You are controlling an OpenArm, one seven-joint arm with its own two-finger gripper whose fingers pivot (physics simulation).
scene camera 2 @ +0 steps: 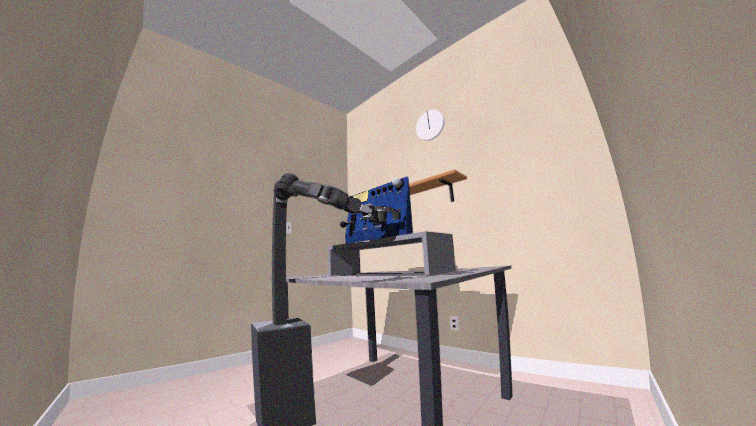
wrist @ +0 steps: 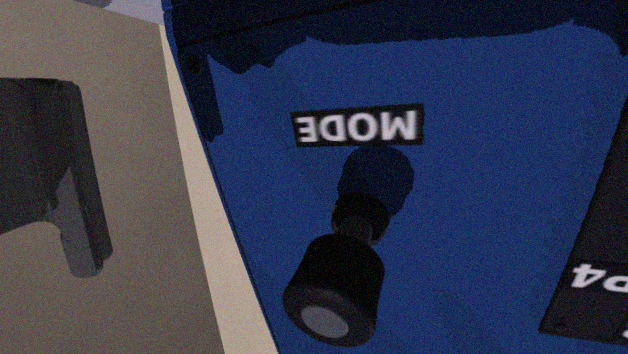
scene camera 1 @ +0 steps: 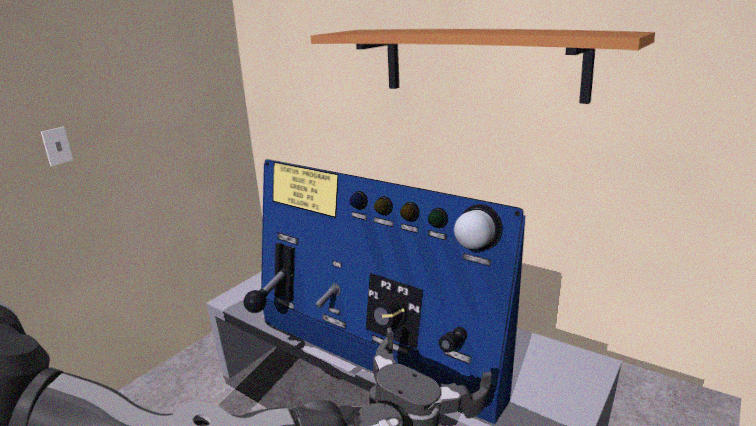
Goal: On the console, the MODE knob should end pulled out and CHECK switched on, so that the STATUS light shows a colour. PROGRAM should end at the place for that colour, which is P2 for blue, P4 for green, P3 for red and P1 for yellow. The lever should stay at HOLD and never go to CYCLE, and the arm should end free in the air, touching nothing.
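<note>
The blue console (scene camera 1: 317, 238) (scene camera 2: 378, 227) carries the controls. The MODE knob (scene camera 1: 452, 339) (wrist: 335, 290) stands out from its collar with a short stem showing. My gripper (scene camera 1: 439, 354) (scene camera 2: 381, 214) is open, in front of the console's lower right. One finger shows at the left edge of the wrist view, apart from the knob. The CHECK switch (scene camera 1: 328, 295) points down, away from ON. The PROGRAM dial (scene camera 1: 381, 316) has its yellow pointer towards P4. The lever (scene camera 1: 254, 300) is low in its slot, at the HOLD end. The STATUS light (scene camera 1: 475, 229) is white, showing no colour.
The yellow chart (scene camera 1: 304, 189) and several small dim lamps line the console's top. The console stands on a grey riser (scene camera 1: 571, 370) (scene camera 2: 439, 254) on the table (scene camera 2: 439, 283). A wooden shelf (scene camera 1: 481, 38) (scene camera 2: 436, 180) hangs on the wall above.
</note>
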